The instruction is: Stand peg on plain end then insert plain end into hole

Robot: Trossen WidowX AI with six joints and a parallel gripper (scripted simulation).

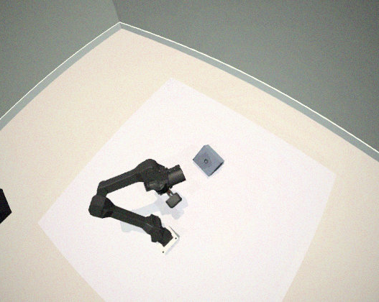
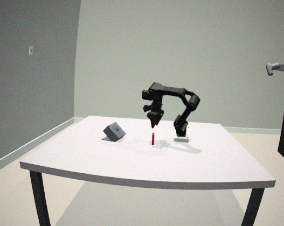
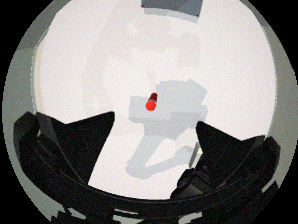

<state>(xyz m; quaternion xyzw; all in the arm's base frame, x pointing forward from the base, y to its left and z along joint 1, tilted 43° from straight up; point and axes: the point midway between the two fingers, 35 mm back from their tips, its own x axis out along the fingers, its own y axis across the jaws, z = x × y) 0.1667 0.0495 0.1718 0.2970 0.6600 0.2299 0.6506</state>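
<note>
Now: the red peg 60 mm below my gripper tip and 10 mm to the left of it. Round my gripper tip: grey sloped panel (270 mm ahead, 70 mm below, 30 mm to the right).
</note>
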